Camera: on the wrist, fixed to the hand. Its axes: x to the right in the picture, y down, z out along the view.
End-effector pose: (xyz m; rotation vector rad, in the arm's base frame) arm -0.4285 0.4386 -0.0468 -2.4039 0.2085 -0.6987
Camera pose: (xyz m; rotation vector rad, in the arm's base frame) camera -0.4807 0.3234 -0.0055 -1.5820 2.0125 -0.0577
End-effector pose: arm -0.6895 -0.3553 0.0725 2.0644 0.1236 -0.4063
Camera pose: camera -0.6374 -0.2901 0.1761 1.3644 -1.2041 0.7132
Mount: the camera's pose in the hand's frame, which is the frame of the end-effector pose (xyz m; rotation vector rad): 0.0090 0.0656 -0.1154 -0.2682 0.1645 1.5808
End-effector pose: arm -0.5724 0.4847 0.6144 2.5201 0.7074 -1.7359
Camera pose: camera -0.4437 0.4578 0.6350 1.8508 -0.8460 -0.7258
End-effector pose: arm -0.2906 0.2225 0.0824 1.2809 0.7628 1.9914
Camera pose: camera -0.4137 0.1738 0.0957 -1.2052 0.5675 -2.2102
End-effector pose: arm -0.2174 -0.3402 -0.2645 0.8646 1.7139 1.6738
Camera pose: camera -0.3103 -0.4045 -0.1942 -1.6296 -0.4411 -2.0244
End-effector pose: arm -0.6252 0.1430 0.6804 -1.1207 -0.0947 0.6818
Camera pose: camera -0.6018 0.0728 0.5698 -1.3786 0.9682 1.9884
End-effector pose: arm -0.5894 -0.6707 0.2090 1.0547 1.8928 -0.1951
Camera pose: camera -0.6177 -0.5647 0.2842 2.0309 0.7008 1.0192
